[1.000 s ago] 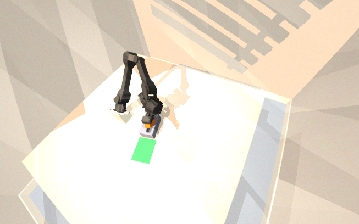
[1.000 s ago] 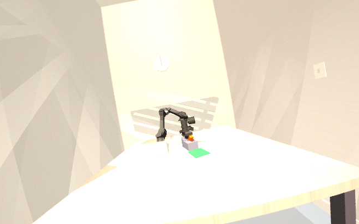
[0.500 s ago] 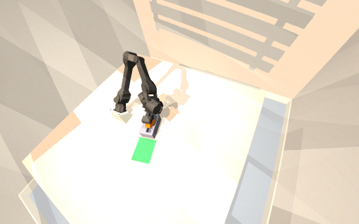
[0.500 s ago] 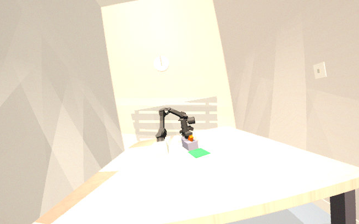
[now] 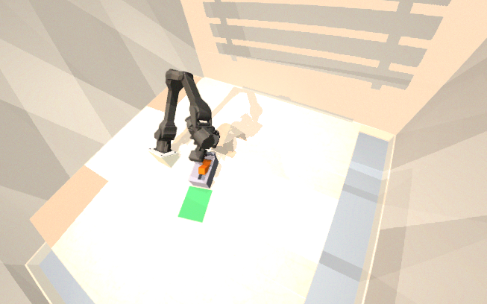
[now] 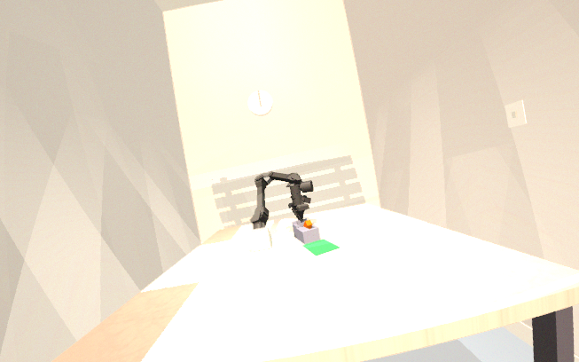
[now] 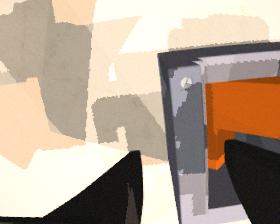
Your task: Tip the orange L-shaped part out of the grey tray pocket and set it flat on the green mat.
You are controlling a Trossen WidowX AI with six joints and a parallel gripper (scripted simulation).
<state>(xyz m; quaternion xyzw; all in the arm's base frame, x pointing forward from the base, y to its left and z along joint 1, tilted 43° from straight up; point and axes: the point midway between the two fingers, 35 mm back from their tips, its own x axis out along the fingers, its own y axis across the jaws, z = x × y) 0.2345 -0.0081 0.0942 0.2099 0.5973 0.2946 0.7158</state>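
The orange L-shaped part is 5 cm to the right of my gripper tip and 4 cm below it. From my gripper tip the other things lie so: green mat: 3 cm ahead, 22 cm to the right, 10 cm below.
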